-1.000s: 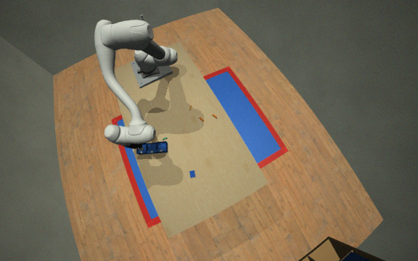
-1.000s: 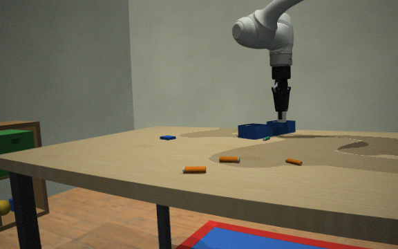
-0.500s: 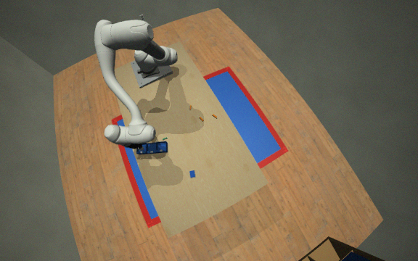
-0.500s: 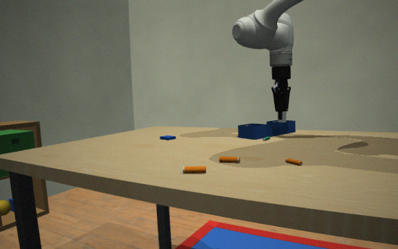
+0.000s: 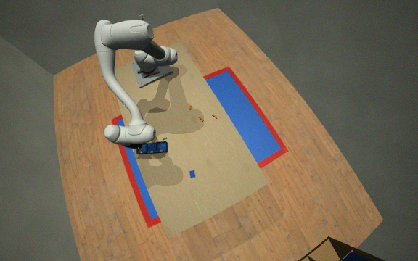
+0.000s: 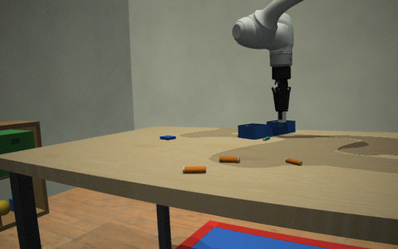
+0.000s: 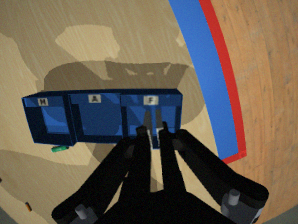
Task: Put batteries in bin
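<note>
The joined blue bins lies 9 cm to the left of my hand, 3 cm below it and 2 cm ahead of it. The rest, counted from my hand: small green battery (21 cm to the left, 5 cm below, 3 cm behind); small flat blue block (35 cm to the left, 31 cm ahead, 5 cm below).
</note>
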